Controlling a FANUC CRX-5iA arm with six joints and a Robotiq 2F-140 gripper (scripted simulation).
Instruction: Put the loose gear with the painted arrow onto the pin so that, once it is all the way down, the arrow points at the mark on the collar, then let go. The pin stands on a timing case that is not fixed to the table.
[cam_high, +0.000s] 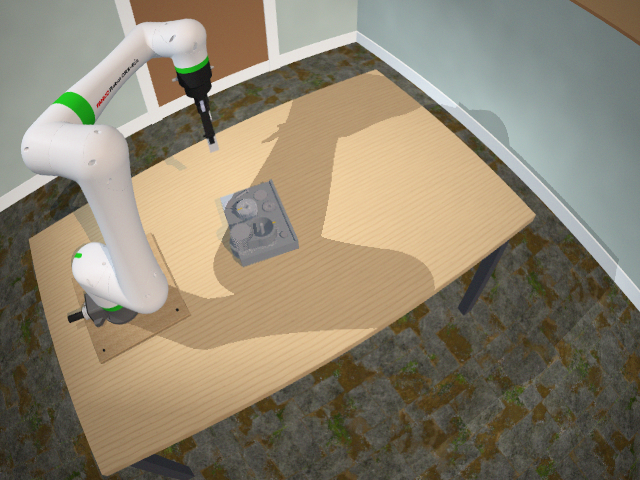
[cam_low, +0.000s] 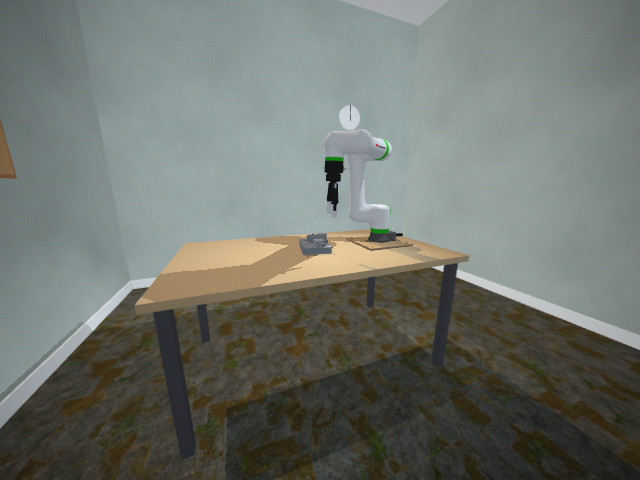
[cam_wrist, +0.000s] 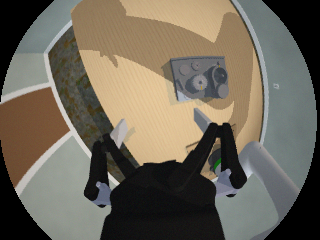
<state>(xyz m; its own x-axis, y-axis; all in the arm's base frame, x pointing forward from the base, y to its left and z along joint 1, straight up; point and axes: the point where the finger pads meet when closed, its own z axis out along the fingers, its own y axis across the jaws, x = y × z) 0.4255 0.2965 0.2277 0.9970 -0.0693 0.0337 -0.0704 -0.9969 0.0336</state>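
Right now the grey gear is 19 cm below my hand, 17 cm to the right of it and 4 cm ahead of it.
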